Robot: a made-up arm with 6 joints.
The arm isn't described. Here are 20 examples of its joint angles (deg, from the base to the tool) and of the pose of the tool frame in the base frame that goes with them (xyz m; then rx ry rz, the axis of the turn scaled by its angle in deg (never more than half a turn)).
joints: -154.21 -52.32 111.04 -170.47 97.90 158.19
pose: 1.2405 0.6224 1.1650 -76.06 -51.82 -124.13
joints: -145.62 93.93 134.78 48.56 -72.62 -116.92
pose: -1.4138 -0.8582 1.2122 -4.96 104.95 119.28
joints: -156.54 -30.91 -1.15 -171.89 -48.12 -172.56
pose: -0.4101 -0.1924 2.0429 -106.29 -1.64 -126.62
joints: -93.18 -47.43 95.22 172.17 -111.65 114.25
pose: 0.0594 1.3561 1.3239 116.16 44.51 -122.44
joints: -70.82 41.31 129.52 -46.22 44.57 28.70
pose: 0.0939 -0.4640 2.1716 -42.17 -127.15 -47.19
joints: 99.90 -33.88 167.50 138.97 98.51 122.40
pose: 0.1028 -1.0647 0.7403 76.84 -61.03 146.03
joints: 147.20 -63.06 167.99 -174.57 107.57 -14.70
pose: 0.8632 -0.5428 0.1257 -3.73 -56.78 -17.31
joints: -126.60 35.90 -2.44 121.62 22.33 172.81
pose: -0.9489 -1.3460 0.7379 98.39 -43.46 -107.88
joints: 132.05 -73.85 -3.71 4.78 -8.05 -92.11
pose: 0.3332 -0.3672 1.8123 -100.82 -67.12 -121.85
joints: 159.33 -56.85 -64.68 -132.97 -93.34 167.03
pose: -0.4333 0.0652 1.1898 -84.87 43.40 -117.88
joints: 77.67 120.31 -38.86 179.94 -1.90 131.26
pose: 0.0085 0.0388 -0.5330 -72.17 108.52 -29.50
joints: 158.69 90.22 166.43 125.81 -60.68 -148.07
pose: -0.8689 0.4345 1.5383 134.78 29.33 62.48
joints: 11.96 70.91 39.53 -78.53 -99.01 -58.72
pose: 1.8188 0.5098 0.5168 94.10 149.40 -6.14
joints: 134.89 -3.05 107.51 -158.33 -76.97 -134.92
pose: 0.3444 -0.4099 2.1219 113.49 -69.94 -41.98
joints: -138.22 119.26 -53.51 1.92 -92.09 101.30
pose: -0.0333 -0.0241 -0.1485 89.46 -46.15 89.80
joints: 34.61 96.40 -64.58 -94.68 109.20 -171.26
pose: 0.3023 0.0646 -0.1019 90.15 -39.70 -19.76
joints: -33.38 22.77 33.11 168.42 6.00 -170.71
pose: 1.2592 -0.8265 1.7226 0.82 -4.94 -32.07
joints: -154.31 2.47 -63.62 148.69 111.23 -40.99
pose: -0.6251 -0.3684 0.6248 28.81 -1.29 -3.10
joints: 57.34 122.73 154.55 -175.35 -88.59 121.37
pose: 0.7968 1.2619 0.8605 87.94 -89.43 97.50
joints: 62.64 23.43 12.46 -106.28 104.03 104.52
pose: 0.7685 1.2299 1.3400 -22.87 23.17 -40.19
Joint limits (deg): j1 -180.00..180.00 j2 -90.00..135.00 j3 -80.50..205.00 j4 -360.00..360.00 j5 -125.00..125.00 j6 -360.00..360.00
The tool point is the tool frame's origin. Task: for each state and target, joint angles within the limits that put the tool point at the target. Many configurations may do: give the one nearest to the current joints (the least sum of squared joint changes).
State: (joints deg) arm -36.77 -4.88 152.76 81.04 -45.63 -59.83
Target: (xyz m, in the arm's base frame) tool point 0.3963 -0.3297 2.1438
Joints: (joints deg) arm -29.63 42.25 133.38 78.66 -47.23 -59.83
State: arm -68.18 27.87 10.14 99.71 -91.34 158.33
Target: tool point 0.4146 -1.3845 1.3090
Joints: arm -68.39 20.35 3.66 98.22 -93.53 158.33
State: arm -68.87 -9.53 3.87 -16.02 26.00 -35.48
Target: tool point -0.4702 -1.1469 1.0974
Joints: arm -111.56 0.18 -30.37 -18.25 23.84 -35.48
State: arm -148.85 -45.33 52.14 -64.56 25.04 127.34
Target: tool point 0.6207 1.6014 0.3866
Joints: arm -113.30 -88.72 83.54 -64.89 33.81 127.34
